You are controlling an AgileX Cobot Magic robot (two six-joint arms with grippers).
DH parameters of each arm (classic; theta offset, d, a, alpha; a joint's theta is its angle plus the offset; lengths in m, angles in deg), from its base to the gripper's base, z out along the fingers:
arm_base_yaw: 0 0.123 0 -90
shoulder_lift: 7.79 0 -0.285 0
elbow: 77.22 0 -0.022 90
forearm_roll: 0 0.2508 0 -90
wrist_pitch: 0 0 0.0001 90
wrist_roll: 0 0.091 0 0
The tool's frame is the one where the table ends.
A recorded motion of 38 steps. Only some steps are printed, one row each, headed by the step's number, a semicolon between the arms.
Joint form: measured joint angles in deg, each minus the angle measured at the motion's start. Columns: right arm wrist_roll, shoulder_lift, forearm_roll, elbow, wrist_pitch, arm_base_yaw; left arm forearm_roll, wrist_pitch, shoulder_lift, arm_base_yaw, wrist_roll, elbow.
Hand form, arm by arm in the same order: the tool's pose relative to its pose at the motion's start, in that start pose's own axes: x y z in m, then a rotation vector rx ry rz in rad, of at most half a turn. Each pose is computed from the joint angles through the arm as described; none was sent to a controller.
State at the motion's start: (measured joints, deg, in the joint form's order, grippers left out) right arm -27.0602 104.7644 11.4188 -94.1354 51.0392 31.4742; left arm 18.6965 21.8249 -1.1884 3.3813 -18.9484 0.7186
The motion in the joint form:
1: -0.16 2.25 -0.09 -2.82 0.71 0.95; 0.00 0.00 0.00 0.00 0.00 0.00
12: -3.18 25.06 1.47 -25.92 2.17 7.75; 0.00 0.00 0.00 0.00 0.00 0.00
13: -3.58 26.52 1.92 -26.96 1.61 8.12; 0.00 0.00 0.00 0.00 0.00 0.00
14: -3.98 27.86 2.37 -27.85 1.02 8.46; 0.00 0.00 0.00 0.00 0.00 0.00
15: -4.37 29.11 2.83 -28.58 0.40 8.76; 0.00 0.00 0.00 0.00 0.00 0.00
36: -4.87 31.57 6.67 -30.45 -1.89 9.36; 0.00 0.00 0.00 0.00 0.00 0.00
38: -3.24 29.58 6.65 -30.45 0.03 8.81; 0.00 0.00 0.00 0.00 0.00 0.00
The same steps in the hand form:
1: -0.0085 0.0031 0.0082 -0.0106 0.0012 -0.0189; 0.0000 0.0000 0.0000 0.0000 0.0000 0.0000
12: -0.0548 0.0371 0.1177 -0.1067 0.0005 -0.1537; 0.0000 0.0000 0.0000 0.0000 0.0000 0.0000
13: -0.0556 0.0401 0.1266 -0.1139 -0.0047 -0.1597; 0.0000 0.0000 0.0000 0.0000 0.0000 0.0000
14: -0.0560 0.0429 0.1349 -0.1206 -0.0098 -0.1650; 0.0000 0.0000 0.0000 0.0000 0.0000 0.0000
15: -0.0559 0.0456 0.1431 -0.1271 -0.0141 -0.1692; 0.0000 0.0000 0.0000 0.0000 0.0000 0.0000
36: -0.0599 0.0534 0.1570 -0.1643 -0.0615 -0.1383; 0.0000 0.0000 0.0000 0.0000 0.0000 0.0000
38: -0.0641 0.0491 0.1397 -0.1653 -0.0621 -0.1106; 0.0000 0.0000 0.0000 0.0000 0.0000 0.0000

